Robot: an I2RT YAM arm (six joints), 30 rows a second.
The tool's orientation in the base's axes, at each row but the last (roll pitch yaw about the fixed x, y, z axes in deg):
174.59 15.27 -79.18
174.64 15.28 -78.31
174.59 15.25 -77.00
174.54 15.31 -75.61
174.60 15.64 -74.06
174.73 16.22 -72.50
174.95 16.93 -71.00
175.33 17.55 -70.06
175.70 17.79 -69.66
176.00 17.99 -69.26
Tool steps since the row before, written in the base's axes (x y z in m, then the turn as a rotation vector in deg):
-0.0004 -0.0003 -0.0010 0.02 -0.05 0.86
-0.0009 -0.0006 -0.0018 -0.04 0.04 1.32
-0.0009 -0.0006 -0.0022 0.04 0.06 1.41
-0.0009 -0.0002 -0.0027 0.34 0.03 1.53
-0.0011 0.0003 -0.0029 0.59 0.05 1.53
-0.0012 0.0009 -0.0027 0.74 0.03 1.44
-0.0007 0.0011 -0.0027 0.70 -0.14 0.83
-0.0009 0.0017 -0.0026 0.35 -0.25 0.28
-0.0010 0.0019 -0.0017 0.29 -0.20 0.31
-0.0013 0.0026 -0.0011 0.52 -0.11 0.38
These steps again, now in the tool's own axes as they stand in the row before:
0.0005 0.0004 0.0009 -0.18 0.07 -0.84
0.0009 0.0008 0.0017 -0.39 0.15 -1.25
0.0009 0.0008 0.0021 -0.42 0.07 -1.35
0.0007 0.0007 0.0027 -0.35 -0.19 -1.52
0.0002 0.0007 0.0030 -0.30 -0.44 -1.55
-0.0004 0.0006 0.0030 -0.22 -0.58 -1.50
-0.0004 0.0000 0.0030 0.10 -0.53 -0.95
-0.0010 0.0000 0.0031 0.25 -0.21 -0.39
-0.0015 0.0001 0.0023 0.18 -0.17 -0.40
-0.0024 0.0002 0.0020 0.16 -0.41 -0.48

